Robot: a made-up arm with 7 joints. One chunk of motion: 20 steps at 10 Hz.
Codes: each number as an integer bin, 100 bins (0 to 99) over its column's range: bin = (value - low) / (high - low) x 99, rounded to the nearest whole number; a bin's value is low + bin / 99 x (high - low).
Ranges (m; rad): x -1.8..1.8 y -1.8..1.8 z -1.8..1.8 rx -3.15..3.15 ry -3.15..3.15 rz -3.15..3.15
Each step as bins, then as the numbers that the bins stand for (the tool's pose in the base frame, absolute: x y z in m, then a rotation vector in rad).
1 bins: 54 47 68 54 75 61
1 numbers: 0.1636 -0.0909 0.6727 0.2864 1.6227 0.7318
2 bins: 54 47 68 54 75 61
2 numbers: 0.1636 -0.0909 0.6727 0.2864 1.6227 0.7318
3 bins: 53 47 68 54 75 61
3 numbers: 0.1273 -0.0909 0.6727 0.2864 1.6227 0.7318
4 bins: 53 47 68 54 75 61
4 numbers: 0.1273 -0.0909 0.6727 0.2864 1.6227 0.7318
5 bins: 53 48 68 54 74 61
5 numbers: 0.1273 -0.0545 0.6727 0.2864 1.5591 0.7318
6 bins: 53 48 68 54 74 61
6 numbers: 0.1273 -0.0545 0.6727 0.2864 1.5591 0.7318
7 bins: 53 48 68 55 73 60
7 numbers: 0.1273 -0.0545 0.6727 0.3500 1.4955 0.6682
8 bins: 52 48 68 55 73 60
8 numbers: 0.0909 -0.0545 0.6727 0.3500 1.4955 0.6682
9 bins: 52 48 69 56 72 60
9 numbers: 0.0909 -0.0545 0.7091 0.4136 1.4318 0.6682
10 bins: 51 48 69 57 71 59
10 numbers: 0.0545 -0.0545 0.7091 0.4773 1.3682 0.6045
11 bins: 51 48 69 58 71 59
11 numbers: 0.0545 -0.0545 0.7091 0.5409 1.3682 0.6045
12 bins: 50 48 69 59 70 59
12 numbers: 0.0182 -0.0545 0.7091 0.6045 1.3045 0.6045
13 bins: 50 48 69 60 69 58
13 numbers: 0.0182 -0.0545 0.7091 0.6682 1.2409 0.5409
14 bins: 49 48 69 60 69 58
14 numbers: -0.0182 -0.0545 0.7091 0.6682 1.2409 0.5409
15 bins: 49 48 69 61 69 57
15 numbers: -0.0182 -0.0545 0.7091 0.7318 1.2409 0.4773
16 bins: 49 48 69 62 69 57
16 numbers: -0.0182 -0.0545 0.7091 0.7955 1.2409 0.4773
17 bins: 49 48 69 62 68 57
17 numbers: -0.0182 -0.0545 0.7091 0.7955 1.1773 0.4773
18 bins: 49 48 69 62 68 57
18 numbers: -0.0182 -0.0545 0.7091 0.7955 1.1773 0.4773
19 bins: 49 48 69 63 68 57
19 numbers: -0.0182 -0.0545 0.7091 0.8591 1.1773 0.4773
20 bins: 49 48 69 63 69 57
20 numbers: -0.0182 -0.0545 0.7091 0.8591 1.2409 0.4773
